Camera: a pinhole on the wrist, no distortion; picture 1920 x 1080 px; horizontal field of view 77.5 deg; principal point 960.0 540.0 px. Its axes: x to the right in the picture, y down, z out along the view. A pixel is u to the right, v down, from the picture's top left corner.
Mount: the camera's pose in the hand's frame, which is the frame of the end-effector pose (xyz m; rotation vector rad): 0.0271 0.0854 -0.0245 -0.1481 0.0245 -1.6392
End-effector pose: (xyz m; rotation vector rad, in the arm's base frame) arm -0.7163 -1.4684 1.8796 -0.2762 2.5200 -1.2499
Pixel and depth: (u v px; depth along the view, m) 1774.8 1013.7 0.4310
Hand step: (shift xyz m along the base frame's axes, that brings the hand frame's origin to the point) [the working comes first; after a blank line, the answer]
In the camera's frame: 0.2936 0.1707 0.4310

-0.0560 -0.4834 -0.1258
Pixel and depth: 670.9 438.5 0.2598
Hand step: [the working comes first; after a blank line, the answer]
In the camera's frame: -0.0628 -0.0220 0.2598

0.0418 -0.0806 -0.2732
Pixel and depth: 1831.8 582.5 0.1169
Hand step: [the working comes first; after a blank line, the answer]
In the camera's frame: 0.0852 0.0042 0.1169

-0.0009 -0.0787 -0.0703
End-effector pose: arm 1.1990 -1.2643 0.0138 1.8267 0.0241 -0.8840
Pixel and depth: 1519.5 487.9 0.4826
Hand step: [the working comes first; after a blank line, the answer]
In the camera's frame: 0.2257 -0.0210 0.4826

-0.2721 -0.3581 -0.1876
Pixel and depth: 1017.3 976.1 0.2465
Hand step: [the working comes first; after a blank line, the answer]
In the camera's frame: 0.0118 0.0899 0.2465

0.0210 -0.2633 -0.0500
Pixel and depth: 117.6 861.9 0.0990
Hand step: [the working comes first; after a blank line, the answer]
In the camera's frame: -0.0697 0.0266 0.0990

0.0790 -0.1498 0.0771
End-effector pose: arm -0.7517 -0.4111 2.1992 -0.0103 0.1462 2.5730
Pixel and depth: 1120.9 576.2 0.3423
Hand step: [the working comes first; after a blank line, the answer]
In the camera's frame: 0.0460 0.0104 0.3423

-0.0881 0.0187 0.3193
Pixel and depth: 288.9 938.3 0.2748
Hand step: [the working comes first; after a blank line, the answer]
In the camera's frame: -0.1542 0.0915 0.2748

-0.2636 -0.1028 0.2441
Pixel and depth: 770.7 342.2 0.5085
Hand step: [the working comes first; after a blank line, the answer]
In the camera's frame: -0.0805 -0.0841 0.5085

-0.1055 -0.1212 0.5001
